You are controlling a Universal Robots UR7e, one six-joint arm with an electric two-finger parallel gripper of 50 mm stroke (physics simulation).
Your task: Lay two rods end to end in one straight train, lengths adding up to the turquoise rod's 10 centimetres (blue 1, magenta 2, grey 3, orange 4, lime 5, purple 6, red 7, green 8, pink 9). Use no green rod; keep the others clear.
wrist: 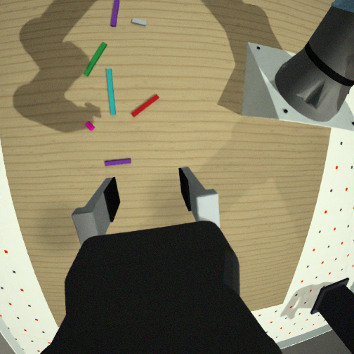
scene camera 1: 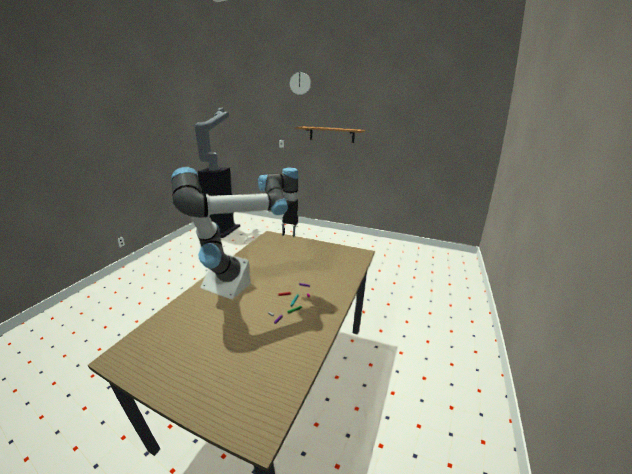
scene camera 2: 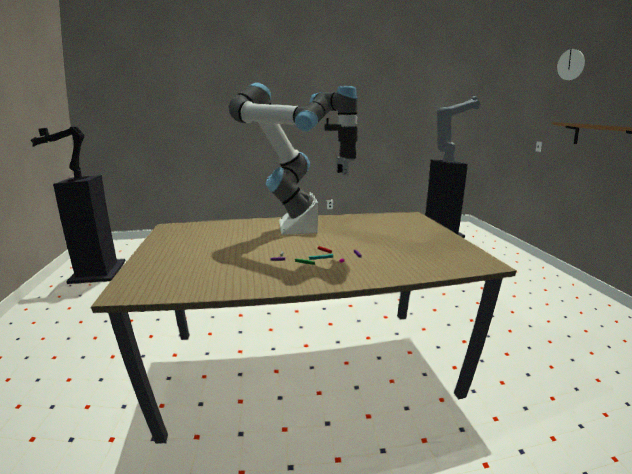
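Pixels of known places: gripper, fingertip midpoint: [scene camera 1: 288, 235] [scene camera 2: 342, 173]; arm's base, origin of the base link: [scene camera 1: 228, 269] [scene camera 2: 302, 208].
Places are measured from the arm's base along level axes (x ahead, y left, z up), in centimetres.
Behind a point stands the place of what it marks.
My gripper [scene camera 1: 288, 234] {x 33.5, y 9.2, z 22.6 cm} [scene camera 2: 342, 172] {x 33.5, y 9.2, z 22.6 cm} [wrist: 148, 185] is open and empty, high above the table. In the wrist view a purple rod [wrist: 118, 162] [scene camera 1: 304, 285] {x 40.6, y 14.3, z -9.8 cm} [scene camera 2: 357, 253] {x 40.8, y 14.7, z -9.7 cm} lies just beyond the fingertips. A red rod [wrist: 145, 105] [scene camera 1: 284, 293] {x 33.3, y 2.2, z -9.3 cm} [scene camera 2: 324, 249] {x 33.6, y 2.4, z -9.7 cm} lies slanted beside the turquoise rod [wrist: 111, 92] [scene camera 1: 294, 300] {x 40.8, y -1.8, z -9.3 cm} [scene camera 2: 321, 257] {x 41.1, y -1.0, z -9.9 cm}. A short magenta rod [wrist: 90, 126] [scene camera 1: 308, 295] {x 46.1, y 5.5, z -9.6 cm} [scene camera 2: 342, 260] {x 46.3, y 6.2, z -9.7 cm} lies near one turquoise end. A grey rod [wrist: 139, 22] [scene camera 1: 271, 313] {x 34.0, y -16.1, z -9.3 cm} [scene camera 2: 281, 254] {x 34.9, y -16.4, z -9.7 cm} lies near the other purple rod [wrist: 115, 14] [scene camera 1: 278, 319] {x 39.0, y -18.7, z -9.6 cm} [scene camera 2: 277, 259] {x 39.2, y -18.6, z -9.9 cm}. All these rods lie apart.
A green rod [wrist: 95, 59] [scene camera 1: 294, 309] {x 43.6, y -8.8, z -9.4 cm} [scene camera 2: 304, 261] {x 43.8, y -8.6, z -9.7 cm} lies beside the turquoise rod, apart from it. The arm's white base [scene camera 1: 239, 280] {x 9.1, y -3.9, z -2.9 cm} [scene camera 2: 305, 224] {x 10.0, y -0.6, z -5.6 cm} [wrist: 257, 95] stands on the wooden table [scene camera 1: 204, 382] {x 27.3, y -64.1, z -10.3 cm} [scene camera 2: 178, 285] {x 53.7, y -56.1, z -10.3 cm} [wrist: 260, 240]. The arm's shadow falls across several rods.
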